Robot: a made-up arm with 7 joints.
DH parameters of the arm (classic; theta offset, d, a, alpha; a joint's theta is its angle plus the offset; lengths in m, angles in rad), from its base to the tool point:
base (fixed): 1.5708 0.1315 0 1.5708
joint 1: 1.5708 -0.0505 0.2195 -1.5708
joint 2: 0 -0.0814 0.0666 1.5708
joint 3: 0 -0.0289 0.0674 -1.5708
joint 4: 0 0.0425 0.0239 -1.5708
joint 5: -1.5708 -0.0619 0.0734 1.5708
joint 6: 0 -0.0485 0.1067 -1.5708
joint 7: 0 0.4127 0.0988 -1.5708
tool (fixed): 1.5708 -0.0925 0 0
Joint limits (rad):
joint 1: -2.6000..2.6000
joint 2: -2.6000..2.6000
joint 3: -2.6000..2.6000
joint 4: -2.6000..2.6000
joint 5: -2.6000..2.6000
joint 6: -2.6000..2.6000
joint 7: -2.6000..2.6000
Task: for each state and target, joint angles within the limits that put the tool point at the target. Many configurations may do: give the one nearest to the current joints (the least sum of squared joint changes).
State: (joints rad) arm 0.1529 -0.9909 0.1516 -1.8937 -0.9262 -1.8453 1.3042
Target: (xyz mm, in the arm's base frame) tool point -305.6 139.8 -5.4
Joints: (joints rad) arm 0.1536 -0.5721 0.6156 -1.4556 -0.7717 -2.3478 1.2512
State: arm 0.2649 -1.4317 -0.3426 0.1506 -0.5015 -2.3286 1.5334
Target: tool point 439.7 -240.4 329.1
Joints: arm -0.2880 -0.9060 -0.3671 0.1477 -0.5135 -2.0181 1.6739
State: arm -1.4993 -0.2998 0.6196 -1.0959 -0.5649 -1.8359 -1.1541
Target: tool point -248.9 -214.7 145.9
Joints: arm -2.0714 -0.0220 1.0749 -1.2826 -0.4197 -1.7852 -0.8621
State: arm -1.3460 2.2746 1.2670 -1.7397 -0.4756 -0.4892 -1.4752
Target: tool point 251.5 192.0 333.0
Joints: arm -1.8551 2.1710 1.5630 -1.4540 -0.5653 -0.5318 -1.4959
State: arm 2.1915 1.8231 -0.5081 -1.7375 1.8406 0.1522 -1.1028
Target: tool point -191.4 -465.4 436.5
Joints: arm 2.2060 1.9214 -1.5543 -1.3531 2.0783 0.0983 -1.2486
